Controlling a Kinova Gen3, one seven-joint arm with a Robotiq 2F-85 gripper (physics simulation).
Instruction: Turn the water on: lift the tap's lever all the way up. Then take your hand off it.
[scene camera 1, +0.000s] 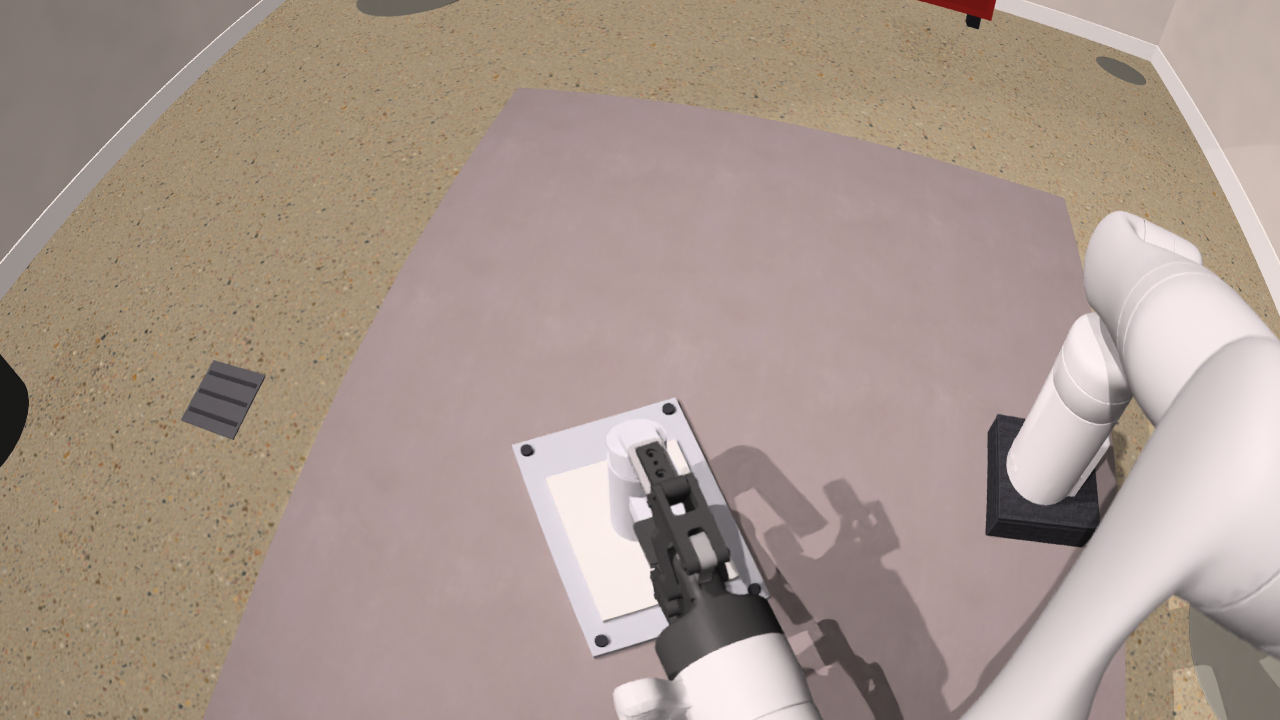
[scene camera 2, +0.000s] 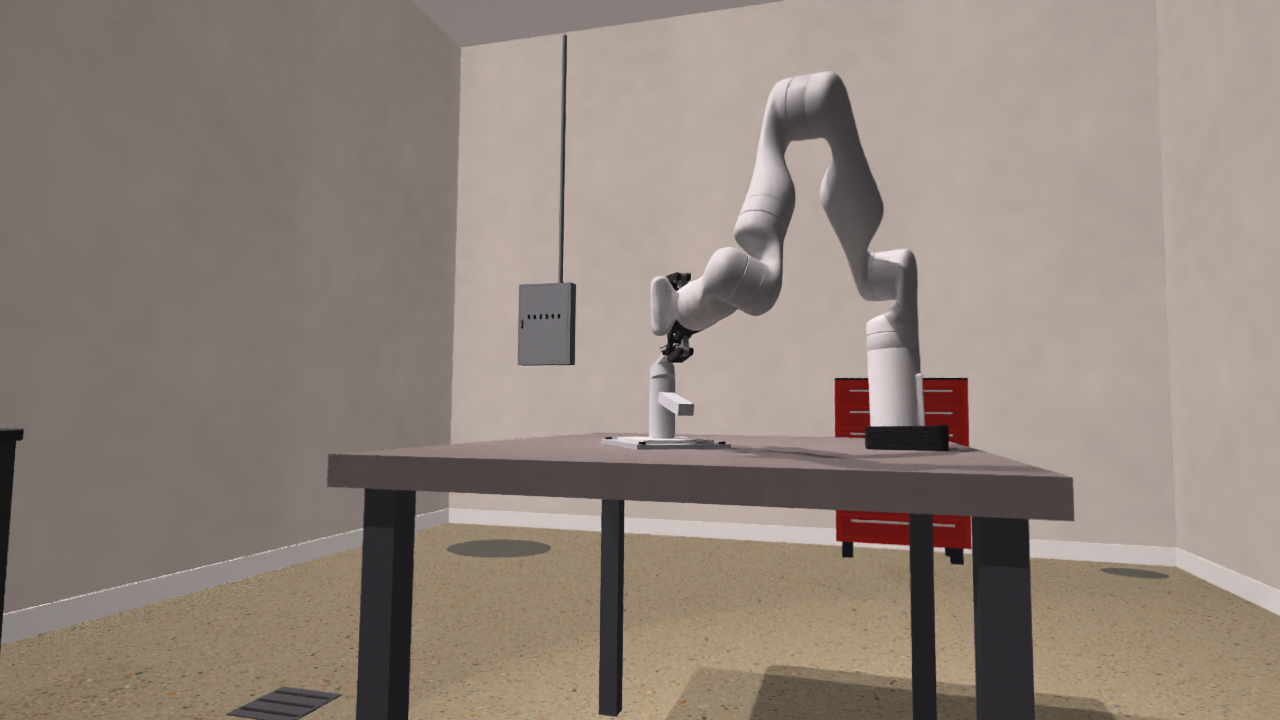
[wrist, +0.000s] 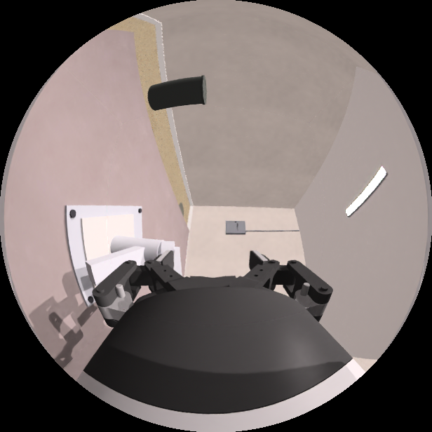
The pictures show: my gripper, a white tap and a base plate.
My gripper shows as well in scene camera 2 and in the wrist view.
